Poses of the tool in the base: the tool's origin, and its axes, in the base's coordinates. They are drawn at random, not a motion.
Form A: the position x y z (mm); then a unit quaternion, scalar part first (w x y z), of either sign.
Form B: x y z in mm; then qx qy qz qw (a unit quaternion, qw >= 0). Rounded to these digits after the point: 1 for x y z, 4 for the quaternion.
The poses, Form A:
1: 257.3 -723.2 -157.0 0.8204 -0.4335 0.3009 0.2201
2: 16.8 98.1 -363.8 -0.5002 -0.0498 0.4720 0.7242
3: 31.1 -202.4 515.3 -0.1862 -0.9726 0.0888 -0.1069
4: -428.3 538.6 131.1 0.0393 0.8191 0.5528 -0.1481
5: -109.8 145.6 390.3 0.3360 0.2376 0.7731 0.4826
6: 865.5 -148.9 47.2 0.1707 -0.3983 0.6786 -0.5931
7: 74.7 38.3 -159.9 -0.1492 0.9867 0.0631 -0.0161
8: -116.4 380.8 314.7 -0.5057 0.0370 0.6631 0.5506
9: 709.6 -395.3 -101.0 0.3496 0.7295 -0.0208 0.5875
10: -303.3 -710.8 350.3 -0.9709 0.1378 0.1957 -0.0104
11: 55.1 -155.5 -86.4 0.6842 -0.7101 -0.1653 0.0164
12: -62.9 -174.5 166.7 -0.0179 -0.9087 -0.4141 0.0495
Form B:
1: 257.3 -723.2 -157.0 -0.4335 0.3009 0.2201 0.8204
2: 16.8 98.1 -363.8 0.0498 -0.4720 -0.7242 0.5002
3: 31.1 -202.4 515.3 0.9726 -0.0888 0.1069 0.1862
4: -428.3 538.6 131.1 0.8191 0.5528 -0.1481 0.0393
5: -109.8 145.6 390.3 0.2376 0.7731 0.4826 0.3360
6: 865.5 -148.9 47.2 -0.3983 0.6786 -0.5931 0.1707
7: 74.7 38.3 -159.9 -0.9867 -0.0631 0.0161 0.1492
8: -116.4 380.8 314.7 -0.0370 -0.6631 -0.5506 0.5057
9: 709.6 -395.3 -101.0 0.7295 -0.0208 0.5875 0.3496
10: -303.3 -710.8 350.3 -0.1378 -0.1957 0.0104 0.9709
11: 55.1 -155.5 -86.4 -0.7101 -0.1653 0.0164 0.6842
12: -62.9 -174.5 166.7 0.9087 0.4141 -0.0495 0.0179
